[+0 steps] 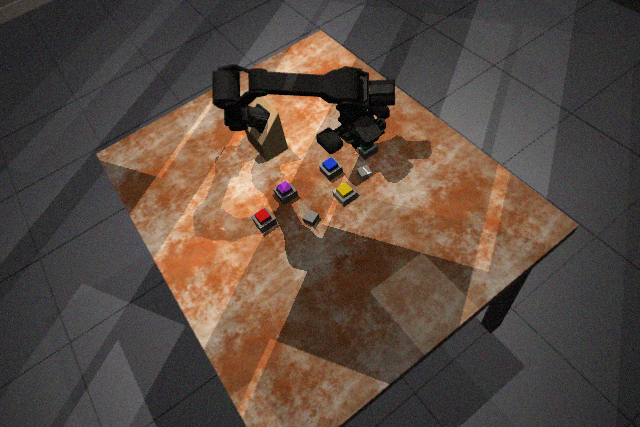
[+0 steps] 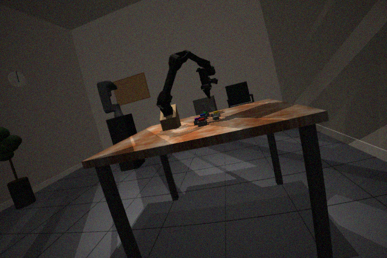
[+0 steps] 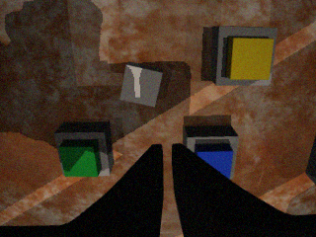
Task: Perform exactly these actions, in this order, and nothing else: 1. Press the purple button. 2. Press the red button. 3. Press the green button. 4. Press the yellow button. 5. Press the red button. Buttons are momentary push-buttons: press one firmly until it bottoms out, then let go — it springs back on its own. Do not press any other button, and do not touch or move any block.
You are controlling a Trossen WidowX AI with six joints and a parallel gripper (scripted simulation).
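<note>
My gripper tip is 20 mm short of the yellow button, 70 mm to the left of it and 100 mm above it. The rest, counted from my gripper tip: blue button (70 mm behind, 40 mm to the right, 100 mm below); then green button (60 mm behind, 80 mm to the left, 100 mm below); then white block (20 mm to the left, 120 mm below).
</note>
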